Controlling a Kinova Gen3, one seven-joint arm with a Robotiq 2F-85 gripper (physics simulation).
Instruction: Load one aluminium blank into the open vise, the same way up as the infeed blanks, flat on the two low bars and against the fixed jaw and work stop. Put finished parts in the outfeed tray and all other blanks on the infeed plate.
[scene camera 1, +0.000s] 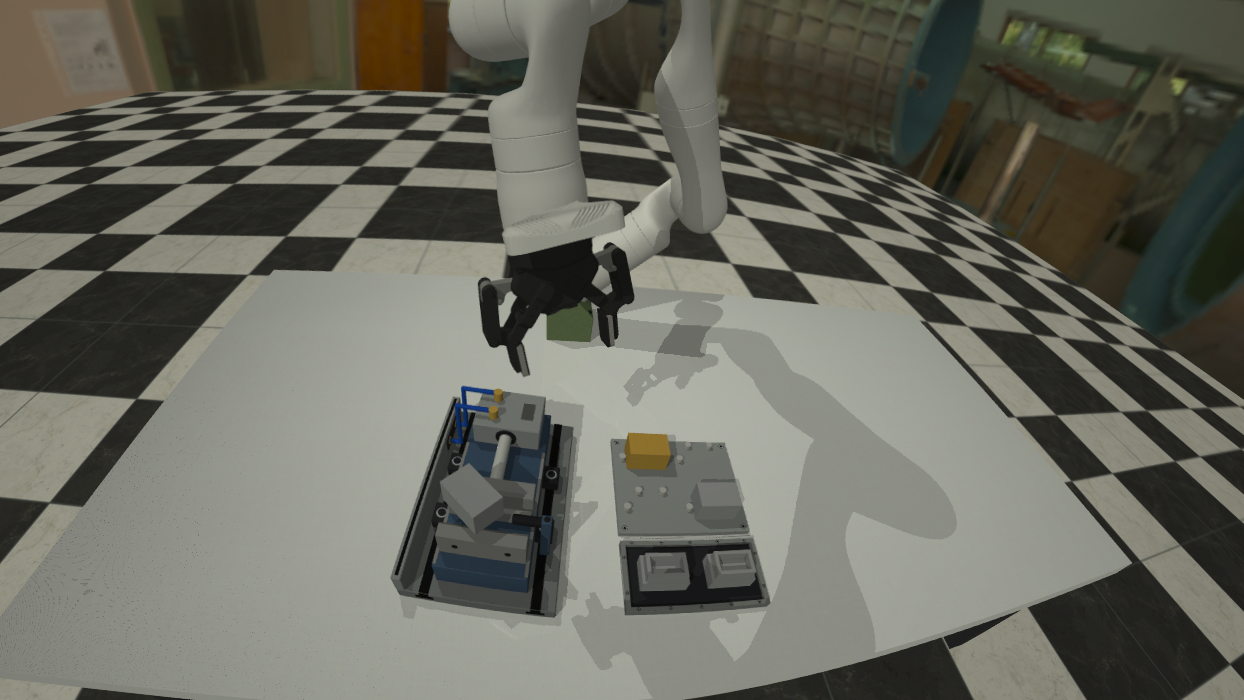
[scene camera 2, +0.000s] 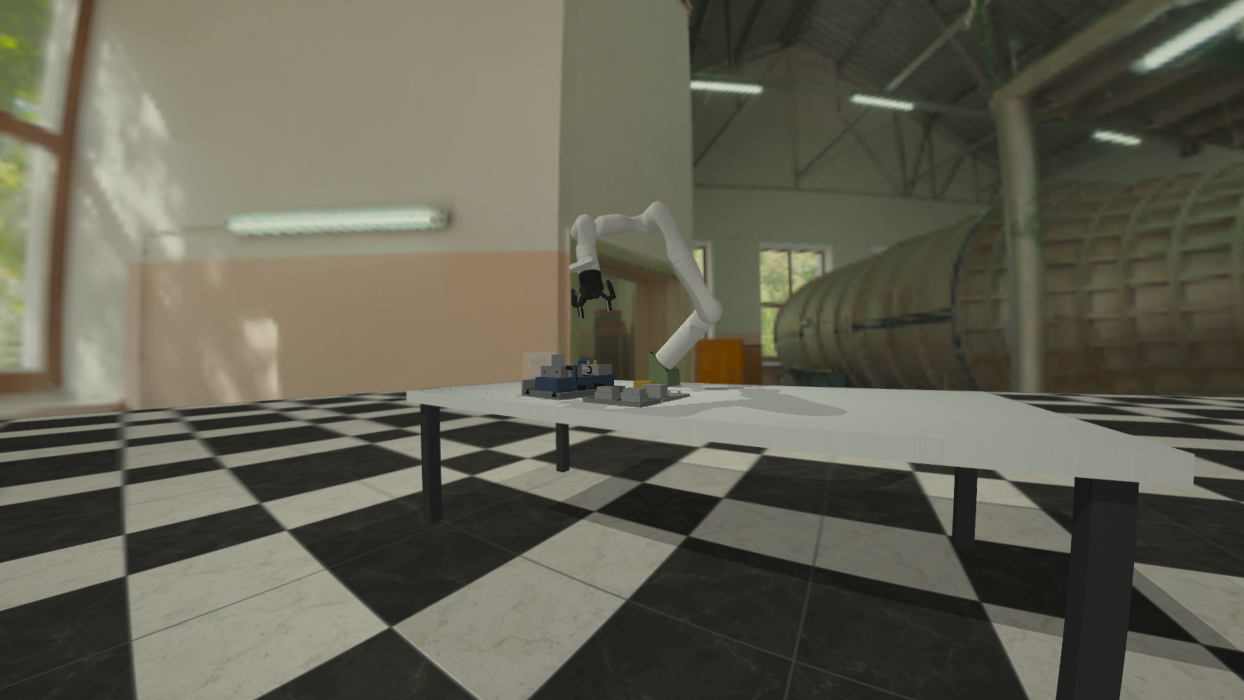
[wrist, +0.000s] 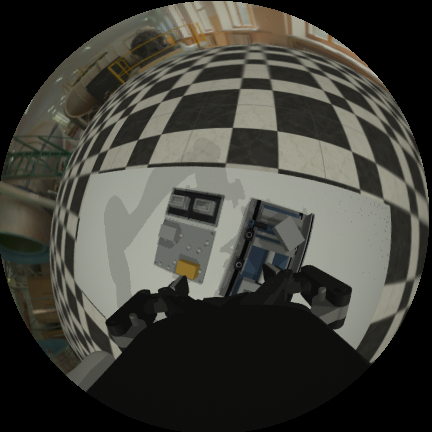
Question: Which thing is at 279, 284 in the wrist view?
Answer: My gripper.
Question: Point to a dark outfeed tray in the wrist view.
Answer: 193, 216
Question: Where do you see my gripper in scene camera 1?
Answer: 566, 357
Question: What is my gripper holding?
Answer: Nothing.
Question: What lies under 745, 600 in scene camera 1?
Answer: A dark outfeed tray.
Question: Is my gripper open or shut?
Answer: Open.
